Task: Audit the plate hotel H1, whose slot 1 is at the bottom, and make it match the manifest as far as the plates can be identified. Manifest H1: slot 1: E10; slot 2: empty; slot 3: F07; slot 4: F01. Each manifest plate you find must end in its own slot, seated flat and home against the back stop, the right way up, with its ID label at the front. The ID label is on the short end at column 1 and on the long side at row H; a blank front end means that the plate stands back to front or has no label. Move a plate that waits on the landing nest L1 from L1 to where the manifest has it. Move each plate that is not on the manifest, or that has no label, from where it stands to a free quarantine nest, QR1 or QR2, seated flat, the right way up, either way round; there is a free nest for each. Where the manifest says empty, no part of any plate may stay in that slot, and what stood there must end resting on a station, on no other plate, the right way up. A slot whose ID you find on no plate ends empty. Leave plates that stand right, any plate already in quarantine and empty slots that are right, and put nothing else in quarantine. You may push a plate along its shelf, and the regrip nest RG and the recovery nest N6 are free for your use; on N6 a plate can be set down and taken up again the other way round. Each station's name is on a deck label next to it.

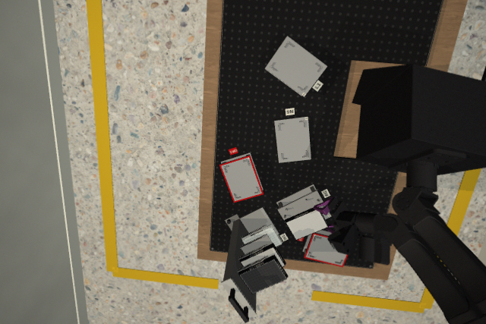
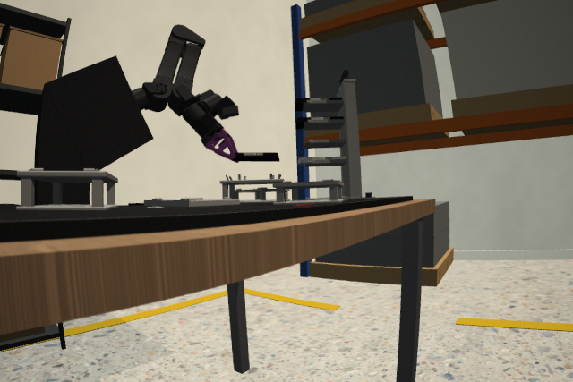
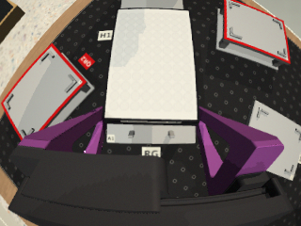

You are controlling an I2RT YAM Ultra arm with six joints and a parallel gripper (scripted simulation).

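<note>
My gripper is now 4 cm short of the regrip nest RG, 3 cm to the right of it and 7 cm above it. The rest, counted from my hand: quarantine nest QR2 (10 cm behind, 19 cm to the left, 9 cm below); then H1 deck label (8 cm ahead, 19 cm to the left, 12 cm below); then white well plate (18 cm ahead, 15 cm to the left, 2 cm below).
</note>
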